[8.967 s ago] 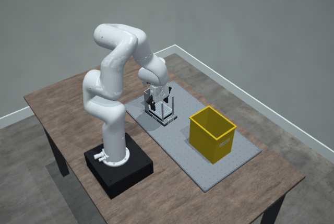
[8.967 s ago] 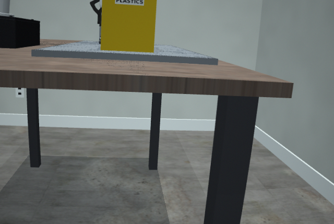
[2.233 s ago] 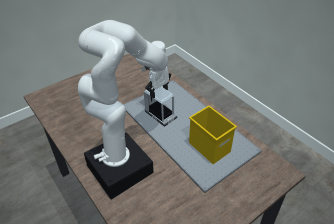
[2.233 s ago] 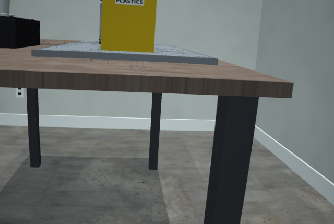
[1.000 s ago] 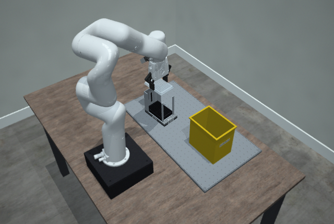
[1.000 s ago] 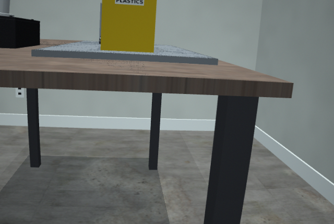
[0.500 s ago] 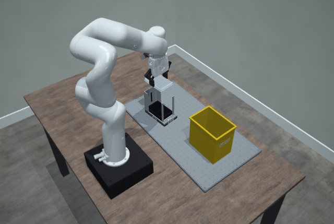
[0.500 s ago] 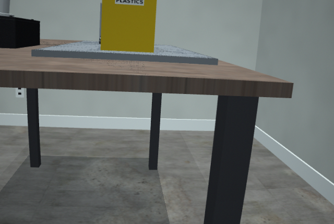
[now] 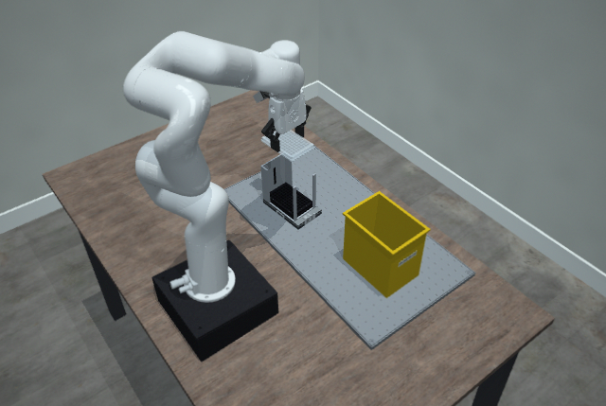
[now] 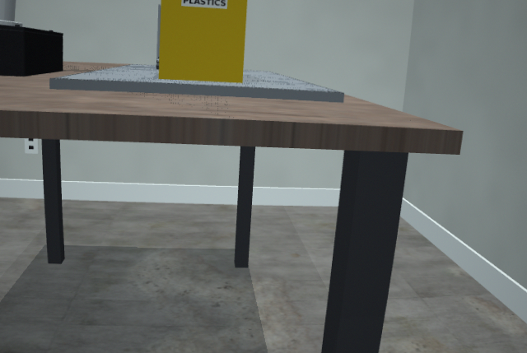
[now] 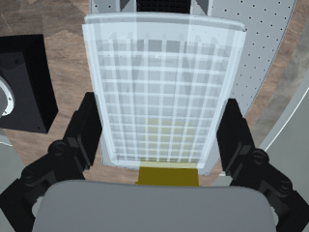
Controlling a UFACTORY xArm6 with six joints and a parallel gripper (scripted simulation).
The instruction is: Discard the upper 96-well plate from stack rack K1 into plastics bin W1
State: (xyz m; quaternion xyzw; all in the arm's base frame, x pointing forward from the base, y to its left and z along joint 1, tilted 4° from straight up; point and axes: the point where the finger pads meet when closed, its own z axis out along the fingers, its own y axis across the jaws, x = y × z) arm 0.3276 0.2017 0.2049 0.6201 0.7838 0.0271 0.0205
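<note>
Right now my hand is 330 mm to the left of the yellow plastics bin W1, 170 mm above it and 100 mm short of it. The rest, counted from my hand: black plate (230 mm below); then white 96-well plate (10 mm below).
</note>
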